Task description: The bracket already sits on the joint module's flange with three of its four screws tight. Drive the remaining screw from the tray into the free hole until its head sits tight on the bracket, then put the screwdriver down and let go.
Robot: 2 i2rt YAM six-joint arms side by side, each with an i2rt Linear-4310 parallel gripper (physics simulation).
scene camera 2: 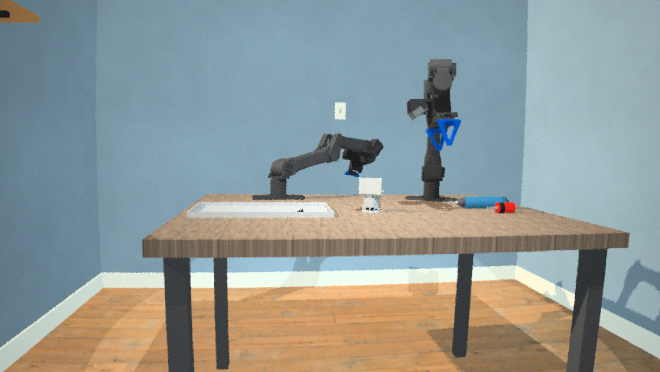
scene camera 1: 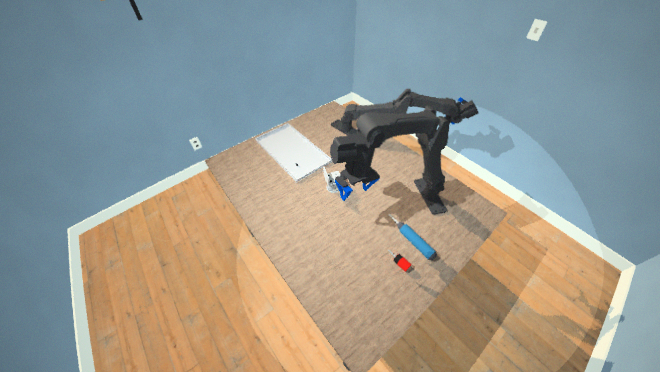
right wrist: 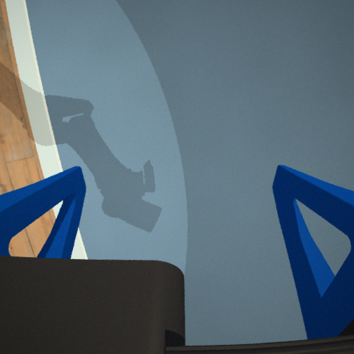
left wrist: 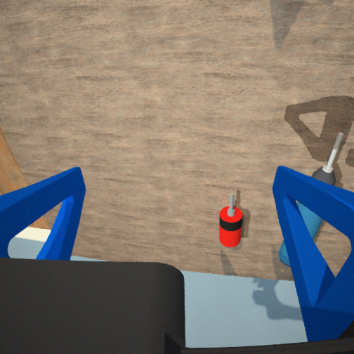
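Seen in the pictures: left gripper, fingertip midpoint: (scene camera 2: 443, 148) (scene camera 1: 354, 194); right gripper, fingertip midpoint: (scene camera 2: 346, 165); left arm's base, link origin: (scene camera 2: 431, 200) (scene camera 1: 429, 196); right arm's base, link origin: (scene camera 2: 278, 198) (scene camera 1: 346, 129).
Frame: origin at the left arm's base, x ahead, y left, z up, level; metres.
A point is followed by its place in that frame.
A white bracket (scene camera 1: 327, 176) @[x 0.442, y -0.123, z 0.107 m] (scene camera 2: 370, 185) @[x 0.446, y -0.142, z 0.087 m] sits on the white joint module (scene camera 2: 371, 204) @[x 0.439, y -0.139, z 0.026 m]; its screws and free hole are too small to tell. A small dark screw (scene camera 1: 297, 164) @[x 0.556, y -0.322, z 0.015 m] (scene camera 2: 300, 210) @[x 0.561, y -0.328, z 0.011 m] is in the white tray (scene camera 1: 290, 142) @[x 0.572, y -0.516, z 0.004 m] (scene camera 2: 260, 214) @[x 0.671, y -0.405, z 0.009 m]. A blue screwdriver (scene camera 1: 417, 241) @[x 0.169, y 0.215, z 0.038 m] (scene camera 2: 485, 202) @[x 0.182, y 0.209, z 0.023 m] (left wrist: 311, 215) and a short red screwdriver (scene camera 1: 403, 263) @[x 0.252, y 0.282, z 0.032 m] (scene camera 2: 506, 207) @[x 0.267, y 0.275, z 0.020 m] (left wrist: 230, 234) lie on the table. My left gripper (scene camera 1: 355, 195) @[x 0.387, y 0.074, z 0.208 m] (scene camera 2: 444, 147) @[x 0.387, y 0.074, z 0.208 m] (left wrist: 178, 177) is open and empty, high above the table. My right gripper (scene camera 1: 456, 110) @[x -0.393, y -0.481, z 0.111 m] (scene camera 2: 352, 173) @[x -0.393, y -0.481, z 0.111 m] (right wrist: 178, 176) is open and empty, facing the wall in its wrist view.
The wooden table (scene camera 1: 300, 250) @[x 0.603, y 0.134, z 0.000 m] (scene camera 2: 385, 245) @[x 0.801, y -0.014, z -0.016 m] carries both arms. In scene camera 1 the left arm reaches across in front of the right arm. The tray has low raised walls and lies to the left of the module in scene camera 2. Blue walls stand around.
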